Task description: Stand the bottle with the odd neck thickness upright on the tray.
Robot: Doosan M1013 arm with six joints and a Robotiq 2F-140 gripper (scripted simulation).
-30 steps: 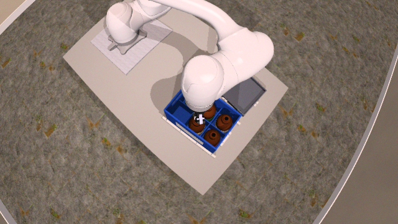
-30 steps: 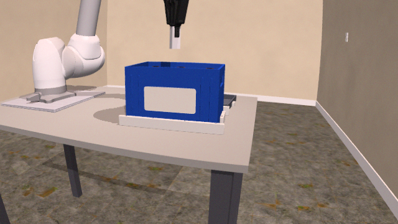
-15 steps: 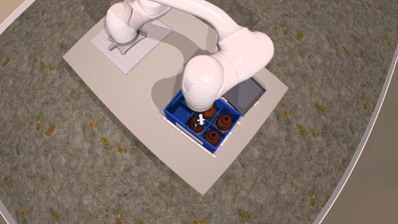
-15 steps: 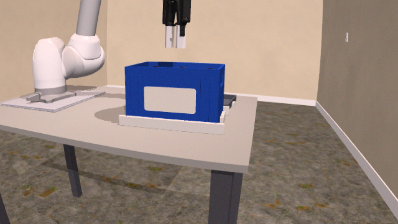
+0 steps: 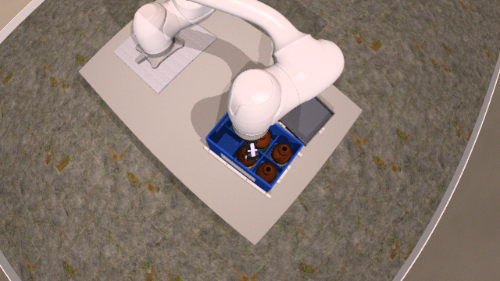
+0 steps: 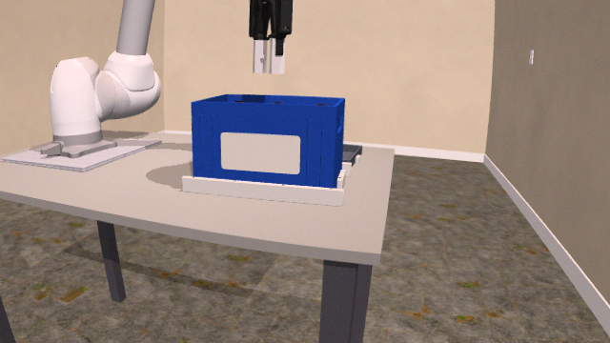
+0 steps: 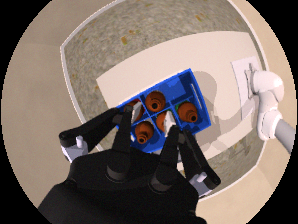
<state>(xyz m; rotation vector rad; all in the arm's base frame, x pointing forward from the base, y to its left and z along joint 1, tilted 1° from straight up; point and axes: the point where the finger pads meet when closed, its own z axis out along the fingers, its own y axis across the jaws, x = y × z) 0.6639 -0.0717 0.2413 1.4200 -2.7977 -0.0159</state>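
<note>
Now: hand 170 mm above the crate, 40 mm to the right of it and 10 mm past it. Round my hand: bottle 170 mm below, 90 mm ahead, 10 mm to the left; then dark grey tray 300 mm to the left, 250 mm below, 10 mm behind.
</note>
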